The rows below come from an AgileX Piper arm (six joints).
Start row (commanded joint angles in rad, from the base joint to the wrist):
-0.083, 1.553, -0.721, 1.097, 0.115, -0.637
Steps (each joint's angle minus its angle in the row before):
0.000, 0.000, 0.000, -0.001, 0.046, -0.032
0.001, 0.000, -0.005, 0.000, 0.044, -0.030
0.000, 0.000, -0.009, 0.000, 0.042, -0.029
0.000, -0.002, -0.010, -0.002, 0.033, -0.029
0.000, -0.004, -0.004, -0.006, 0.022, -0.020
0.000, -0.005, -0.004, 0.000, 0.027, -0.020
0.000, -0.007, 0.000, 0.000, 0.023, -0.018
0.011, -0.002, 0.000, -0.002, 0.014, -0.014
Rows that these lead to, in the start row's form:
-0.083, 1.553, -0.721, 1.096, 0.161, -0.669
-0.082, 1.553, -0.726, 1.096, 0.205, -0.699
-0.082, 1.553, -0.735, 1.096, 0.247, -0.728
-0.082, 1.551, -0.745, 1.094, 0.280, -0.757
-0.082, 1.547, -0.749, 1.088, 0.302, -0.777
-0.082, 1.542, -0.753, 1.088, 0.329, -0.797
-0.082, 1.535, -0.753, 1.088, 0.352, -0.815
-0.071, 1.533, -0.753, 1.086, 0.366, -0.829

